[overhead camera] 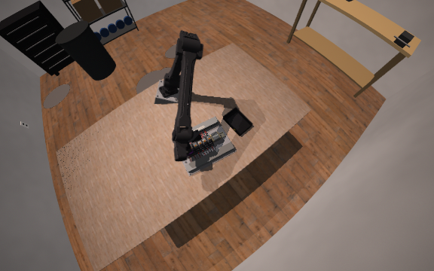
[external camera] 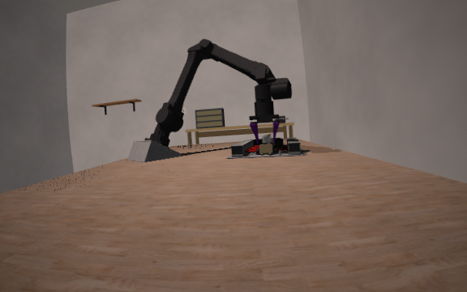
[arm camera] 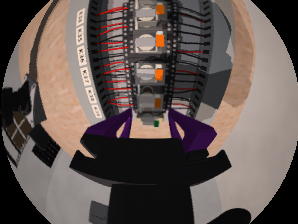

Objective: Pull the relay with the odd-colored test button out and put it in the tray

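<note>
My hand is right at the relay. From my hand the other things lie so: grey panel: 10 cm to the left, 5 cm below, 1 cm ahead; black tray: 37 cm to the left, 3 cm below, 1 cm ahead.
</note>
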